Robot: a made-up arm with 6 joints.
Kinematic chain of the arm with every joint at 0, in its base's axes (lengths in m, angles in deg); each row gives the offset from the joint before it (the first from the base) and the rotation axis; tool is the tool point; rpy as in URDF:
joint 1: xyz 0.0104 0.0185 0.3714 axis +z
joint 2: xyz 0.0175 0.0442 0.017 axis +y
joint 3: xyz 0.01 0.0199 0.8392 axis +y
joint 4: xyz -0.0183 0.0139 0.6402 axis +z
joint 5: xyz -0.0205 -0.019 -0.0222 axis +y
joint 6: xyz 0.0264 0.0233 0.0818 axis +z
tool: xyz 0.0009 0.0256 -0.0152 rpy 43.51 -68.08 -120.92
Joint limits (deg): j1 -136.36..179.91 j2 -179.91..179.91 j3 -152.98..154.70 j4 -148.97..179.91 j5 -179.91..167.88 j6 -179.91..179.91
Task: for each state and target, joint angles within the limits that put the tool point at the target. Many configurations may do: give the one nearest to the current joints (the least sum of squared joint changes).
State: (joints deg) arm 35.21 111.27 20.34 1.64 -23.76 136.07
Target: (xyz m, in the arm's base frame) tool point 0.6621 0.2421 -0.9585
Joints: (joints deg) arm 13.75 144.41 24.28 2.72 -22.36 137.18
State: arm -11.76 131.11 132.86 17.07 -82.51 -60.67
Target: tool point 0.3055 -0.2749 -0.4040
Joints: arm -52.69 106.59 118.83 24.63 -86.95 -62.21
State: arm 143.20 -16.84 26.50 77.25 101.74 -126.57
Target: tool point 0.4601 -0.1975 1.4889
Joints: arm 165.94 -48.67 61.00 74.90 110.00 -126.00
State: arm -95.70 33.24 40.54 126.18 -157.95 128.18
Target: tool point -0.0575 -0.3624 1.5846
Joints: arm -106.53 -4.84 52.80 125.52 -158.34 128.12
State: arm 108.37 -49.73 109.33 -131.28 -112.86 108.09
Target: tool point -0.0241 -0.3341 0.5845
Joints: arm 107.22 -100.41 151.96 -133.93 -117.69 106.86
